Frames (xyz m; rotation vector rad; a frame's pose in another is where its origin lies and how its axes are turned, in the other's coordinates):
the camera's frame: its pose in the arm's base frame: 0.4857 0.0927 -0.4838 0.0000 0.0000 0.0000
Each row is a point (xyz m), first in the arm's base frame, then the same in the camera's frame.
Working: the arm's base frame: its pose in the camera's frame: -0.4857 -0.0927 0.4838 0.0000 0.0000 0.0000

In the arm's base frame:
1: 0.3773 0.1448 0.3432
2: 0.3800 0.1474 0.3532
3: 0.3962 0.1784 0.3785
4: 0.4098 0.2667 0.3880
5: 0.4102 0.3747 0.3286
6: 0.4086 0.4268 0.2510
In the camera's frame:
1: -0.1084 0.0521 0.8270
2: -0.1057 0.0547 0.8370
3: -0.0895 0.0857 0.8623
4: -0.0759 0.1740 0.8718
5: -0.0755 0.2820 0.8124
6: -0.0771 0.3341 0.7348

